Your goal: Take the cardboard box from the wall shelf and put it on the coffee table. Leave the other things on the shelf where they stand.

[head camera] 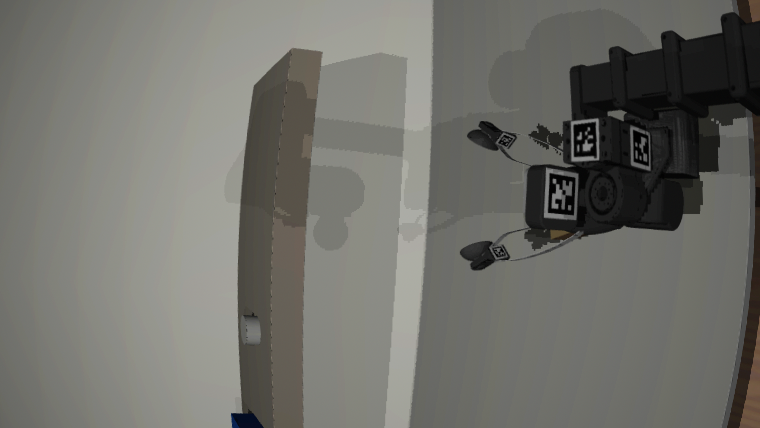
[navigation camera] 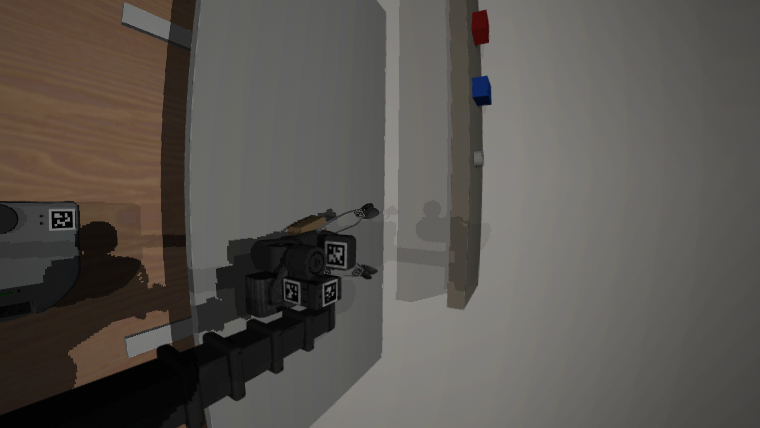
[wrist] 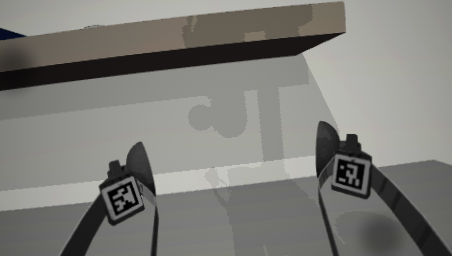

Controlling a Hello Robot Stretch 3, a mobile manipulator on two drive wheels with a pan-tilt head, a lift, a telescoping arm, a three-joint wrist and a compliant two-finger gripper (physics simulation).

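Places are measured from the robot's base along level axes (x ahead, y left, z up), in metres.
Where they show: gripper, fingertip midpoint: (head camera: 470, 194) (navigation camera: 374, 240).
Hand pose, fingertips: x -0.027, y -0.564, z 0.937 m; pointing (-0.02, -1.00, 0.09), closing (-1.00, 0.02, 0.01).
Each offset is from my fingertips to the top centre of the thing. Level surfaces: height alone.
The cardboard box {dy +0.014, dx +0.007, dz -0.166 m} (head camera: 561, 233) (navigation camera: 305, 224) is on the grey coffee table {dz -0.216 m} (head camera: 531, 345) (navigation camera: 287, 106) (wrist: 50, 235), mostly hidden under the wrist and gripper body in the head and navigation views. It does not show in the wrist view. My gripper (head camera: 480, 195) (navigation camera: 368, 241) (wrist: 232, 151) is open above the table, its fingers wide apart with no object between them. The fingertips point toward the wall and are beyond the box. The wall shelf (head camera: 289, 265) (navigation camera: 460, 159) (wrist: 125, 42) is in front of the fingertips and higher in the wrist view.
A white cylinder {dy -0.304, dx +0.229, dz +0.194 m} (head camera: 252, 329) (navigation camera: 478, 158), a blue block {dy -0.310, dx +0.439, dz +0.215 m} (head camera: 245, 421) (navigation camera: 481, 90) (wrist: 9, 34) and a red block {dy -0.324, dx +0.667, dz +0.215 m} (navigation camera: 480, 27) stand on the shelf. My extended arm (head camera: 648, 79) (navigation camera: 239, 361) crosses over the table. My base (navigation camera: 31, 255) is on the wooden floor beside the table.
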